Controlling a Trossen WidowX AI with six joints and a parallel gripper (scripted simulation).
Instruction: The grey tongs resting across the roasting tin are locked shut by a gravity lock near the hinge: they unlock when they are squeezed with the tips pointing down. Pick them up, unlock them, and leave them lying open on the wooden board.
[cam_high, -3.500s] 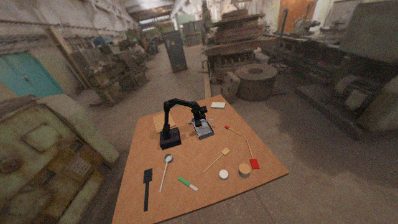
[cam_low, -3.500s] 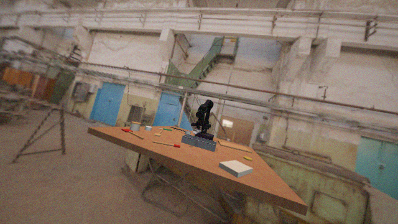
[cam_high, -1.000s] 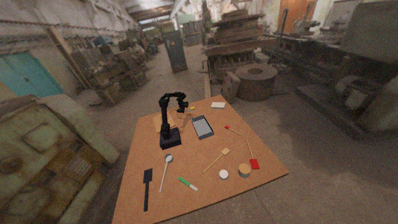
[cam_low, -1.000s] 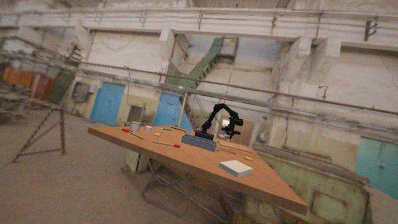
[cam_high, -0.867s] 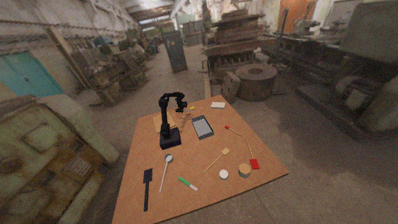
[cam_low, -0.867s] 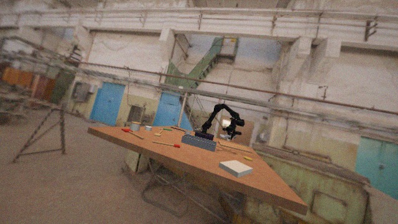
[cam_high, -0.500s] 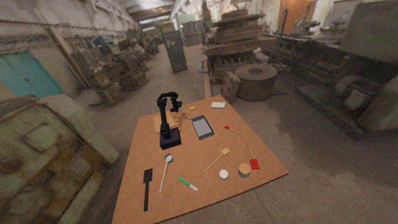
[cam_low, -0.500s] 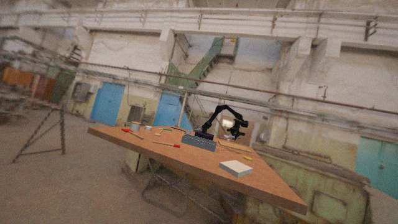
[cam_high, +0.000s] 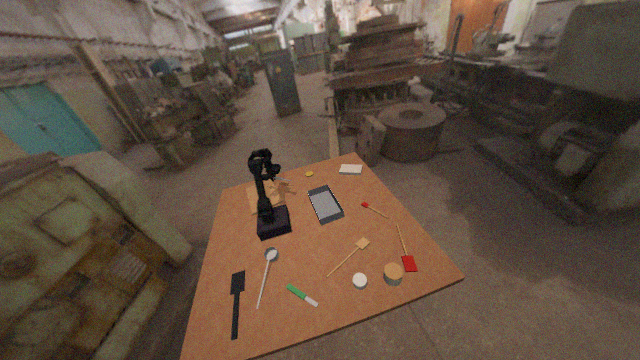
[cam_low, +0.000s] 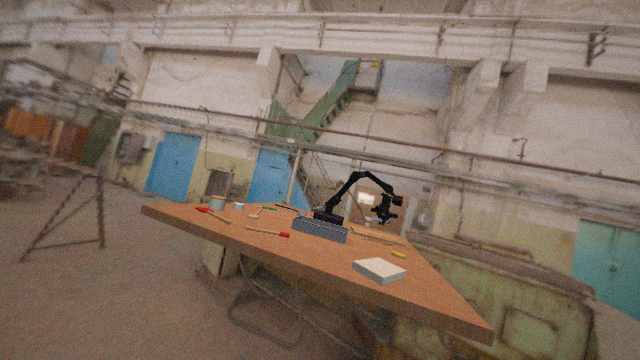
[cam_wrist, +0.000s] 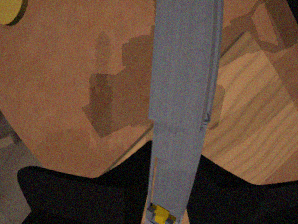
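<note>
Right now the yellow lock is 4 cm above my gripper tip, 2 cm to the left of it and 2 cm behind it. Also, from my gripper tip: yellow disc (28 cm ahead, 13 cm to the left, 9 cm below); roasting tin (35 cm ahead, 30 cm to the right, 7 cm below); wooden board (13 cm behind, 10 cm below, 2 cm to the right).
</note>
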